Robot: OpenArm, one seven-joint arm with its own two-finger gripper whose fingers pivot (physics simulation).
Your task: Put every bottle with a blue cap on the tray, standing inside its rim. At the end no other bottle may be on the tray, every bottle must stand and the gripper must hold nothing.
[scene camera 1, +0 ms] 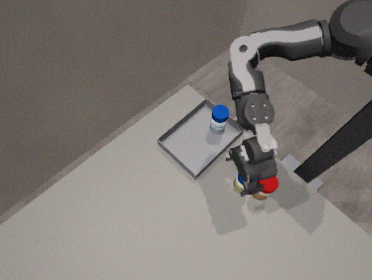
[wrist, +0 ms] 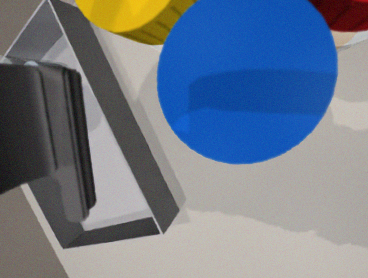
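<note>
One blue-capped bottle (scene camera 1: 220,118) stands inside the rim of the grey tray (scene camera 1: 184,145) (wrist: 131,125), near its right corner in the scene view. A second blue-capped bottle (scene camera 1: 238,184) (wrist: 247,80) stands on the table outside the tray, partly hidden under the gripper in the scene view and large in the wrist view. My gripper (scene camera 1: 240,174) is open, above and around this second bottle's cap, with nothing held. One finger shows at the left of the wrist view, over the tray; the other is not visible there.
A red-capped bottle (scene camera 1: 268,184) (wrist: 350,14) stands close beside the second blue-capped bottle. A yellow-capped bottle (wrist: 132,17) is close on its other side in the wrist view, hidden by the gripper in the scene view. The table edge (scene camera 1: 336,211) runs behind them.
</note>
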